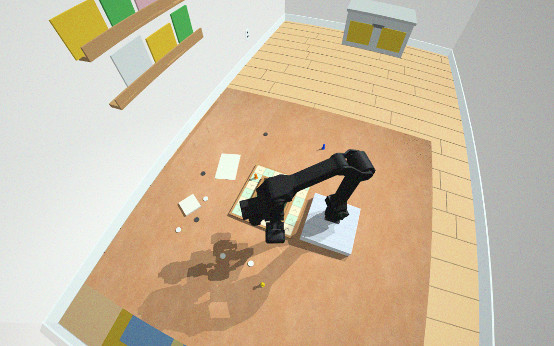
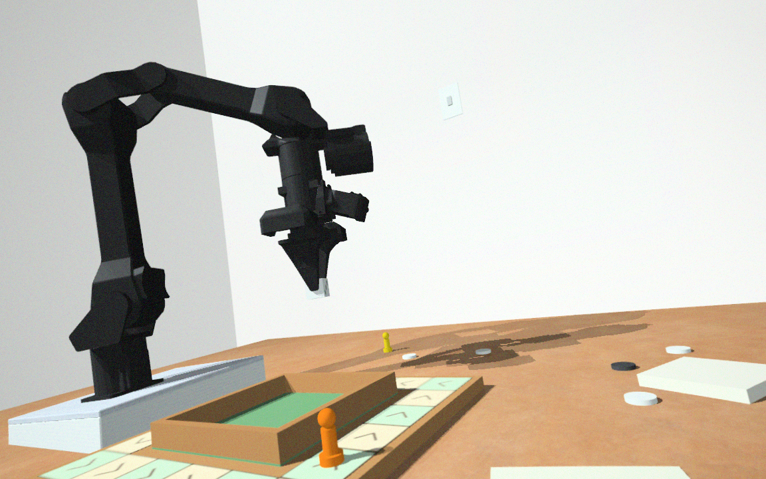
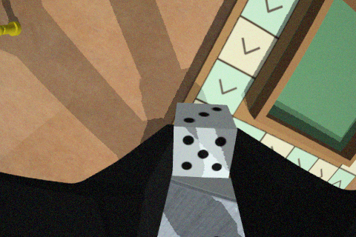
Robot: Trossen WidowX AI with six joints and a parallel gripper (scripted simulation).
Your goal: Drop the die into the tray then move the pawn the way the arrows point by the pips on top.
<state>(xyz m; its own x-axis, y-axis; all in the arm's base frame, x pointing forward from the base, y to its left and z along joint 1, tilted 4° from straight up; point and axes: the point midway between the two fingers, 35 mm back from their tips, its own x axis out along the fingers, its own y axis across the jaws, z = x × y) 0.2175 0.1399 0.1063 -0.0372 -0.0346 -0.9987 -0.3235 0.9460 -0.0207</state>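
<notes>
My gripper tip is now 23 cm to the left of the orange pawn, 16 cm short of it and 10 cm above it. From my gripper tip the other things lie so: green dice tray: 15 cm to the right, 12 cm below, 6 cm ahead; die: right at my gripper tip; yellow pawn: 20 cm to the left, 11 cm below, 2 cm behind.
</notes>
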